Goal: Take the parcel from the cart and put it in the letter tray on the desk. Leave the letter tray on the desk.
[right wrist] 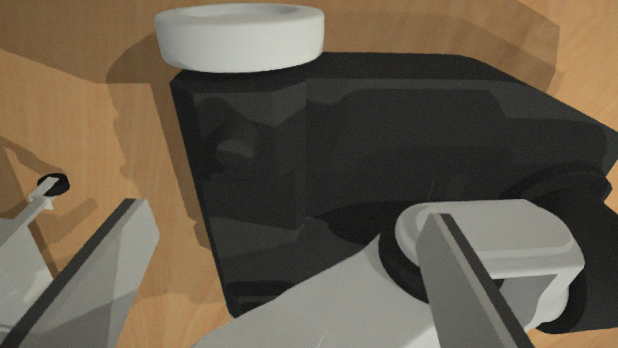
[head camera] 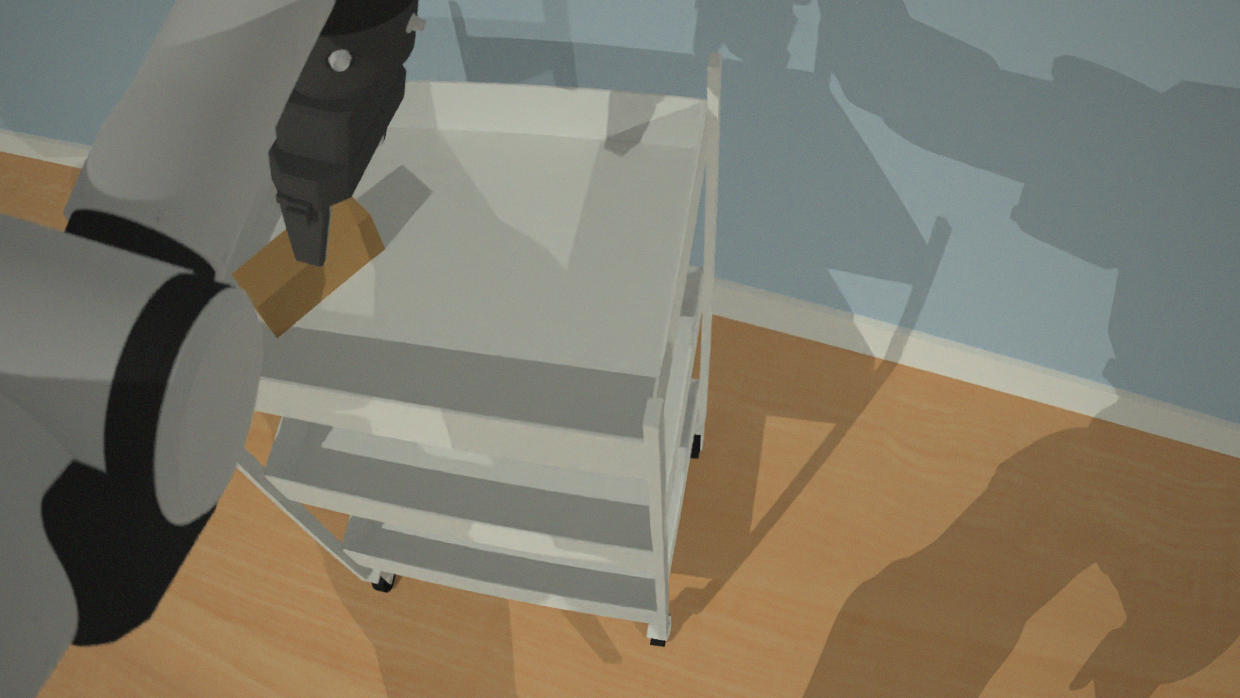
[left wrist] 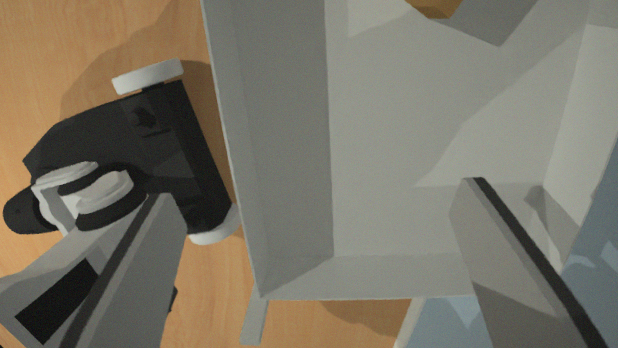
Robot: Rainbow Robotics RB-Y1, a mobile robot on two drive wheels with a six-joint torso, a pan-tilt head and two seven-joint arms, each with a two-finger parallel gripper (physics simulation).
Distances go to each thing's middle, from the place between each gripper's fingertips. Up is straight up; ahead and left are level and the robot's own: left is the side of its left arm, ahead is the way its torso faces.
Right now the brown parcel (head camera: 282, 290) is 8 cm ahead of my left hand, 10 cm to the left of it and 18 cm below it.
Right now the brown parcel is 650 mm ahead of my right hand, 570 mm to the left of it and 270 mm above it.
